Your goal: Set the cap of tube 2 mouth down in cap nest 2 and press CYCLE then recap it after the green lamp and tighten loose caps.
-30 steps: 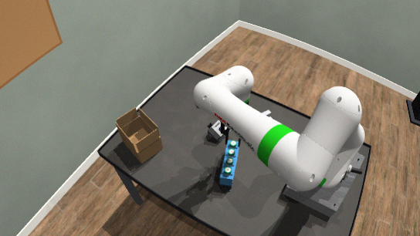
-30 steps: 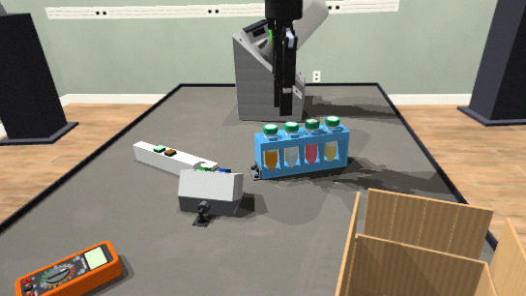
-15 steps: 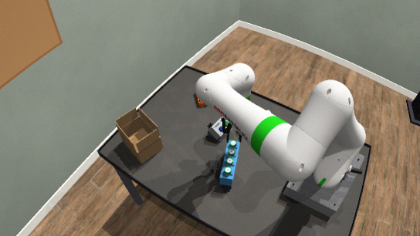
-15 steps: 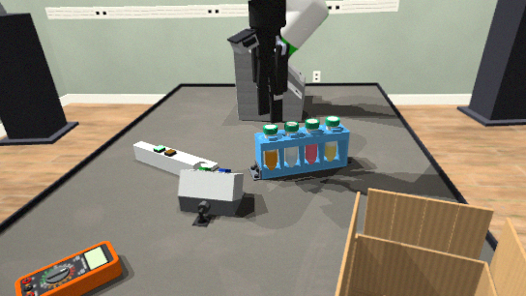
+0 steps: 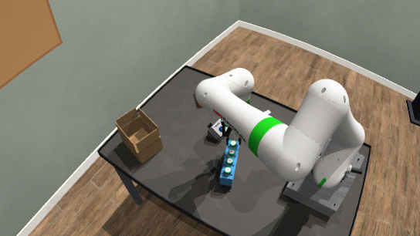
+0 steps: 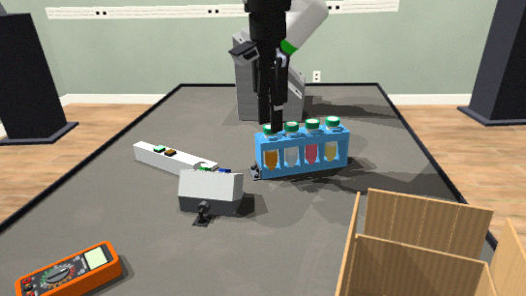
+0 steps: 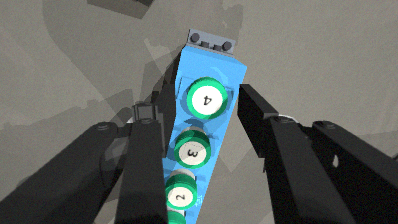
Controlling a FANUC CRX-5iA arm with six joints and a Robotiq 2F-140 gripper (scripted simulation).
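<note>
The cap 4 is 40 mm below my hand. Also, from my hand: cap 2 (20 mm behind, 100 mm to the left, 40 mm below); cap 1 (40 mm behind, 150 mm to the left, 40 mm below); cap 3 (10 mm behind, 50 mm to the left, 40 mm below).
</note>
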